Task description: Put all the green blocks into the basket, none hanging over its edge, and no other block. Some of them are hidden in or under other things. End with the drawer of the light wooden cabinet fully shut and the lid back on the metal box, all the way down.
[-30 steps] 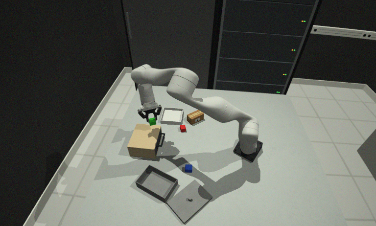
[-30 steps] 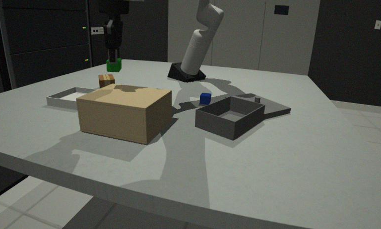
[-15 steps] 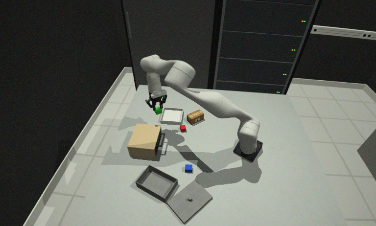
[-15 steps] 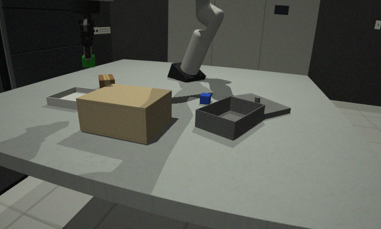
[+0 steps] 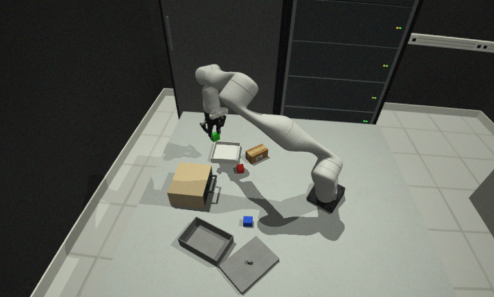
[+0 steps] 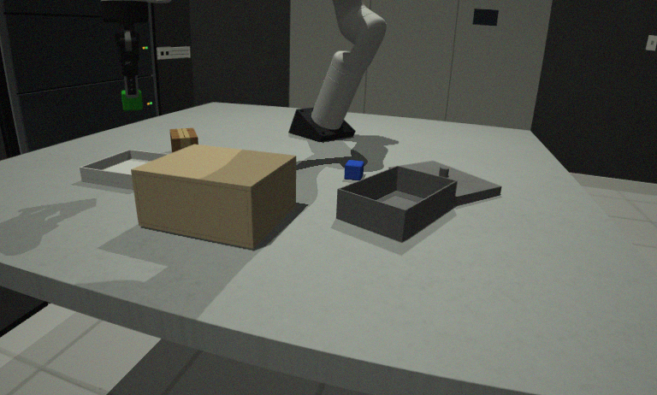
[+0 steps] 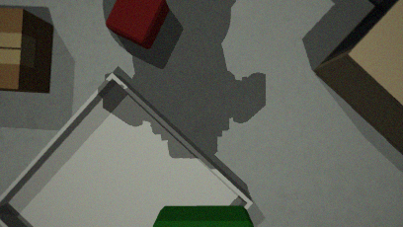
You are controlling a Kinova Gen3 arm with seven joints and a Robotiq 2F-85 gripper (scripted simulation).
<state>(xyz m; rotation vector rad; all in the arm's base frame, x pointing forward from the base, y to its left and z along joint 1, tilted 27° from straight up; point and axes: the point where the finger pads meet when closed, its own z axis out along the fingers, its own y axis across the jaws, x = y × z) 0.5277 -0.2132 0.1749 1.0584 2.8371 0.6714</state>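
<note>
My hand is 170 mm above the basket, 60 mm to the left of it and 30 mm past it. The rest, counted from my hand: cabinet drawer 220 mm to the left, 150 mm below, 20 mm ahead; then red block 170 mm below, 140 mm behind, 40 mm to the left; then small cardboard box 200 mm behind, 150 mm below, 80 mm to the right.
</note>
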